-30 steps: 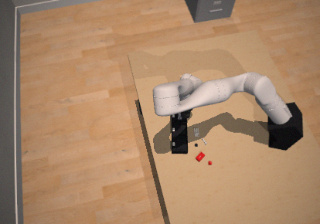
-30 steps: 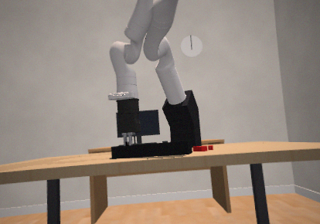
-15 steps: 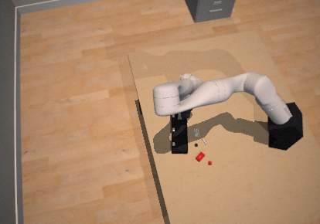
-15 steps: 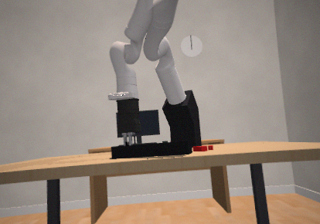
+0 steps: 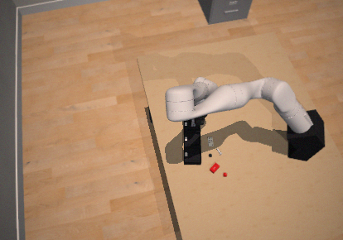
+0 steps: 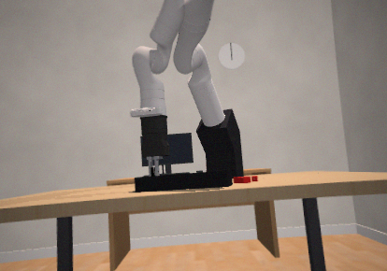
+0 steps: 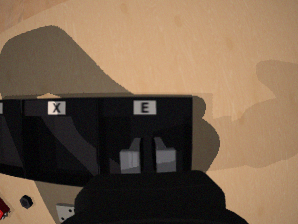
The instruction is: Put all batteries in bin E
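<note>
The bin is 3 cm ahead of my hand, 8 cm to the left of it and 3 cm below it. The rest, counted from my hand: black round thing 4 cm behind, 18 cm to the left, 4 cm below; then screw 9 cm behind, 18 cm to the left, 4 cm below; then white piece 6 cm behind, 11 cm to the left, 4 cm below.
</note>
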